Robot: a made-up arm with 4 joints.
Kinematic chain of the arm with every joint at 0, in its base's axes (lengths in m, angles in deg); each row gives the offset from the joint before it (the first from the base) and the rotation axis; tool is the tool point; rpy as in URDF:
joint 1: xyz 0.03 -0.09 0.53 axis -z
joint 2: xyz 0.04 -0.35 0 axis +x
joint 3: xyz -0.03 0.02 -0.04 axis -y
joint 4: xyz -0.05 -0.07 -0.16 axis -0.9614 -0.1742 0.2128
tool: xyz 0.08 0 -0.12 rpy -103.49 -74.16 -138.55
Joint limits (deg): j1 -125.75..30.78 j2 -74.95..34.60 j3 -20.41..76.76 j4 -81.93..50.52
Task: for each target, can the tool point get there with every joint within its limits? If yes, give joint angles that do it. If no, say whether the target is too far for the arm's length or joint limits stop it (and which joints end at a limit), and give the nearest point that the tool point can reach.
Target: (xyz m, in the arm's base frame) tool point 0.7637 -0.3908 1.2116
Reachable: no: too far | nearest point 0.5546 -0.3051 0.6079 | short by 0.645 m
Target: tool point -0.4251 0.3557 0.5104
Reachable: no: joint limits stop it (at a limit: joint 1, joint 2) | nearest point 0.0865 0.2592 0.4385 | short by 0.526 m
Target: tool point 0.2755 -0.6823 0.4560
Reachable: yes | joints -9.84 -54.98 20.35 30.56
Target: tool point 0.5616 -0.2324 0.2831
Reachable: yes | joints -66.34 -23.76 7.67 17.09
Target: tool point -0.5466 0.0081 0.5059
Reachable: no: joint limits stop it (at a limit: joint 1, joint 2, joint 3) | nearest point -0.0974 -0.1973 0.3296 | short by 0.524 m
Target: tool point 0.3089 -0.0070 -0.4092
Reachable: no: too far | nearest point 0.3460 0.0040 0.2051 | short by 0.615 m
